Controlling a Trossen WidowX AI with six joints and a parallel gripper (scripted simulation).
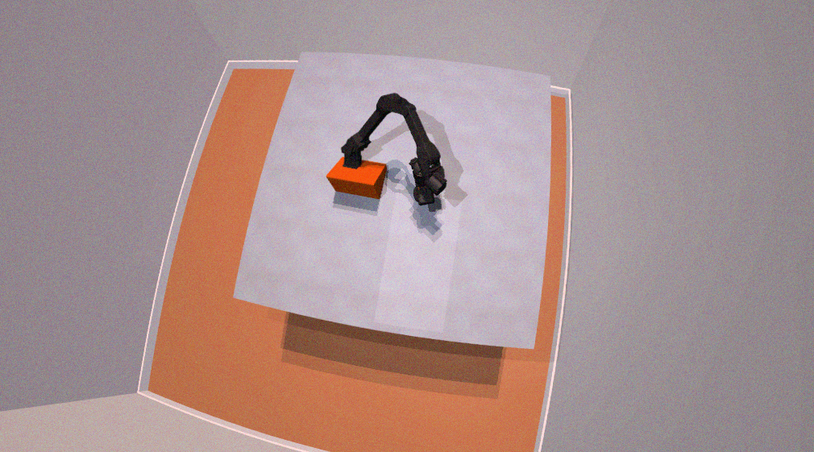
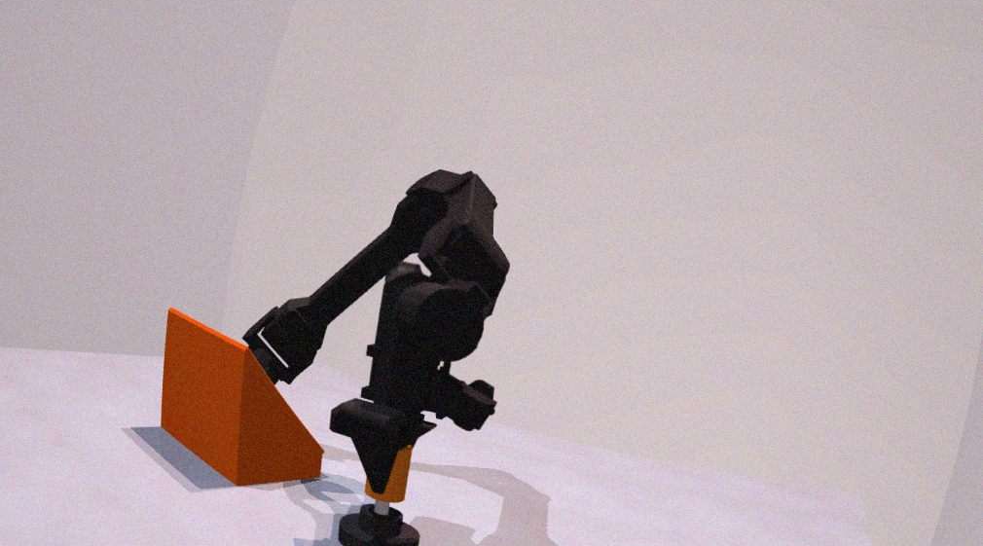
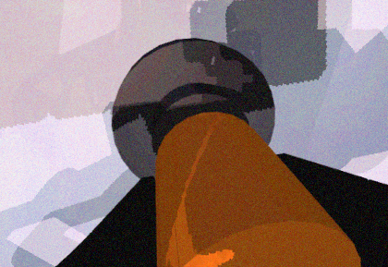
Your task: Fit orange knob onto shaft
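The orange knob lies 30 mm above my gripper tip. Also, from my gripper tip: round pedestal 40 mm below.
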